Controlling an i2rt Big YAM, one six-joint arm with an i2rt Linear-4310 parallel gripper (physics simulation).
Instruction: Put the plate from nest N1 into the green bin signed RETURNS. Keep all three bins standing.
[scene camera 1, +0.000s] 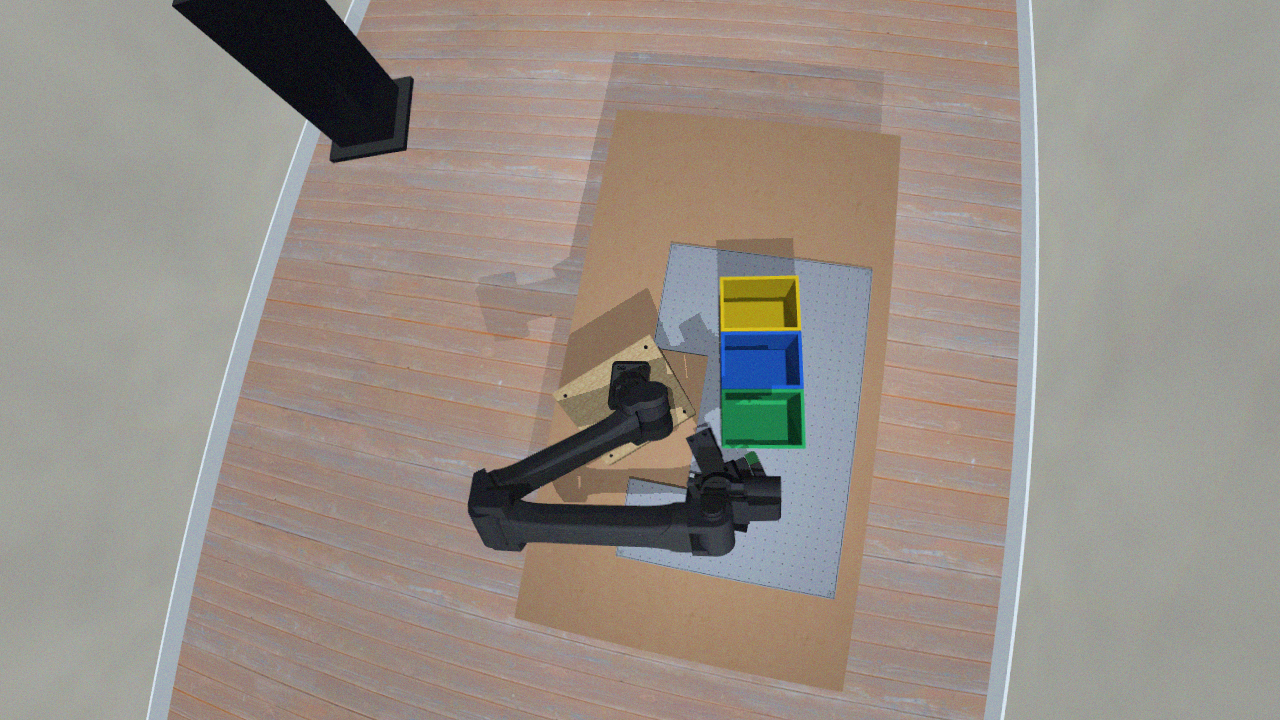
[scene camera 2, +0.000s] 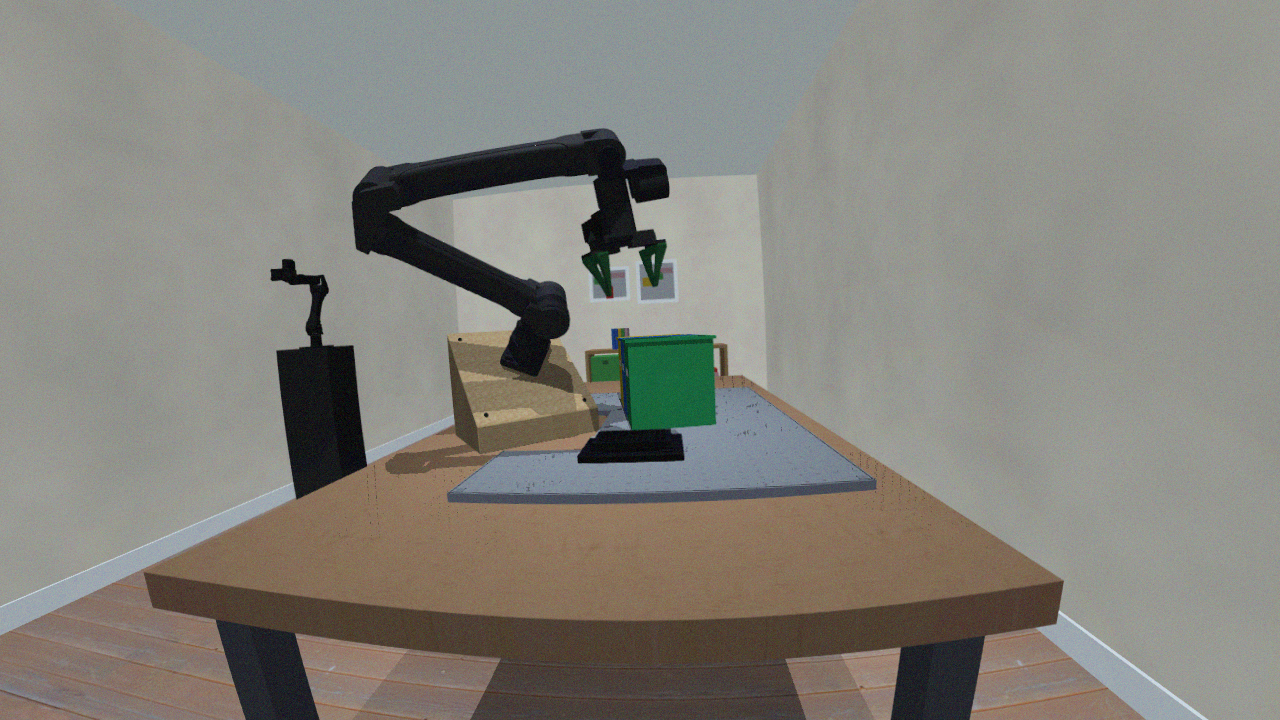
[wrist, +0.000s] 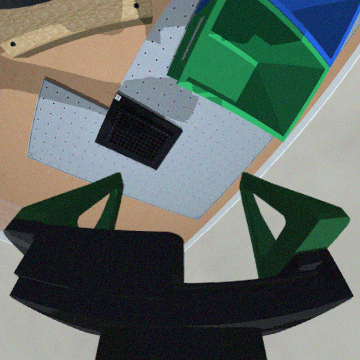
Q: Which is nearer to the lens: the black plate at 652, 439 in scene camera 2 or the green bin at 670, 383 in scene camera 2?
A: The black plate.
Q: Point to the gripper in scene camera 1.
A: At 731, 478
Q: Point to a black nest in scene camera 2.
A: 648, 456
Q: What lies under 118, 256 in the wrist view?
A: The gripper.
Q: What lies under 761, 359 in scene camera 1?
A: A blue bin.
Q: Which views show the green bin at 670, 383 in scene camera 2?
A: Scene camera 1, scene camera 2 and the wrist view: all of them.
